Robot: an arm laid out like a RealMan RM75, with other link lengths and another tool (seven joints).
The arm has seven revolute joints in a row. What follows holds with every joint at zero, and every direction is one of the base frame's.
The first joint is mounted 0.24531 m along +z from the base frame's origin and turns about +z.
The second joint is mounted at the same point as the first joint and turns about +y.
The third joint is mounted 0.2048 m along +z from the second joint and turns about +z.
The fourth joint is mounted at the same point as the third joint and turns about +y.
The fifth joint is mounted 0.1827 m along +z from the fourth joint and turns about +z.
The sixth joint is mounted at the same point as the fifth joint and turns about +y.
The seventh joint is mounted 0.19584 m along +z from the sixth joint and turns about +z.
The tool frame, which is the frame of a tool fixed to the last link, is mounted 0.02 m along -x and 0.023 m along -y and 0.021 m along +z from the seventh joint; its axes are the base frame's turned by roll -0.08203, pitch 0 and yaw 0.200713 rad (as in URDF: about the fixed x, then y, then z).
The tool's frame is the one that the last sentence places.
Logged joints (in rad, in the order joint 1, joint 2, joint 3, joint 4, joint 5, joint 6, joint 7), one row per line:
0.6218, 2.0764, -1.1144, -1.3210, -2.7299, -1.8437, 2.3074
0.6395, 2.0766, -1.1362, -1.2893, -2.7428, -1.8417, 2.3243
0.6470, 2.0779, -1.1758, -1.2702, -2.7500, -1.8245, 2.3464
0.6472, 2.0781, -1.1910, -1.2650, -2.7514, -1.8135, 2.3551
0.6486, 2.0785, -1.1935, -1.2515, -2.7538, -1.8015, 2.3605
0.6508, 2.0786, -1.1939, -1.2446, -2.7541, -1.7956, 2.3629
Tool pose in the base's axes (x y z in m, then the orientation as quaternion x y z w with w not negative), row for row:
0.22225, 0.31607, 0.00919, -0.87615, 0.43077, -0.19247, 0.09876
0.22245, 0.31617, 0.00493, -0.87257, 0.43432, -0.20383, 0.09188
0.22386, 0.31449, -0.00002, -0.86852, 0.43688, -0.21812, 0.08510
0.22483, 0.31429, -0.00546, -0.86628, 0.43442, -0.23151, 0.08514
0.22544, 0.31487, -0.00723, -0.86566, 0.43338, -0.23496, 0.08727
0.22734, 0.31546, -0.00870, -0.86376, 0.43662, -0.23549, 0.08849
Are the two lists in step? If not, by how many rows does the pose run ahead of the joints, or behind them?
The pose runs 1 row behind the joints: the pose in row i belongs to the joints in row i - 1.
